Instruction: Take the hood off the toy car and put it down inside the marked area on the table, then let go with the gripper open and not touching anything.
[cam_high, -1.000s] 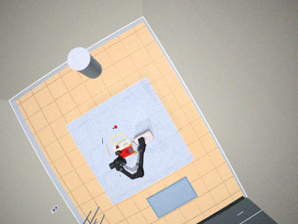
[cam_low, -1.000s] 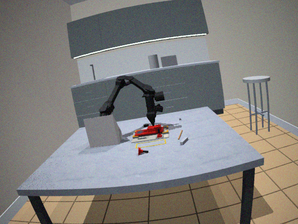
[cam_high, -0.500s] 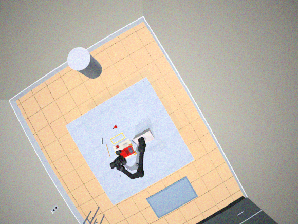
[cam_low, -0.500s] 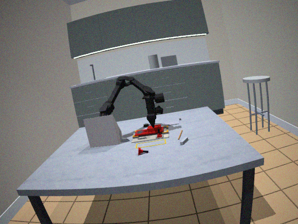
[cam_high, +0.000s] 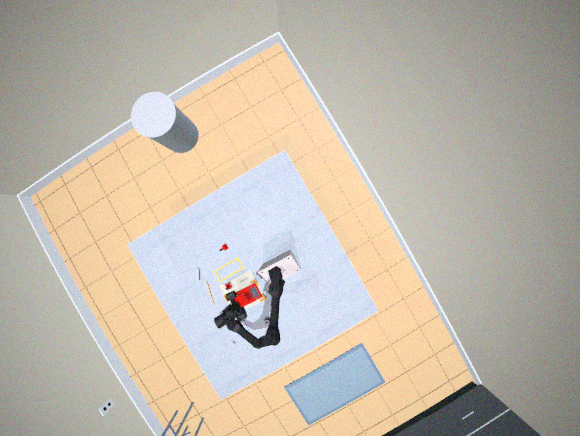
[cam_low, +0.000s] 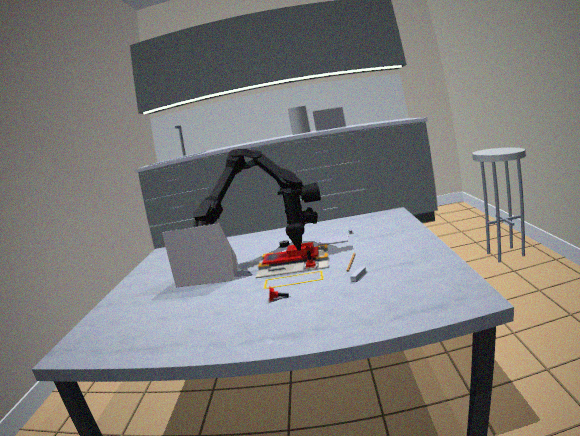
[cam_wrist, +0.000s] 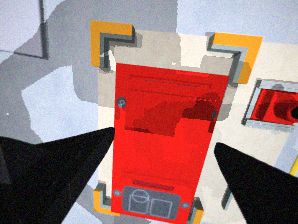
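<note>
My gripper tip is now 10 mm above the red hood. Also, from my gripper tip: orange stick: 160 mm ahead, 140 mm to the right, 40 mm below.
</note>
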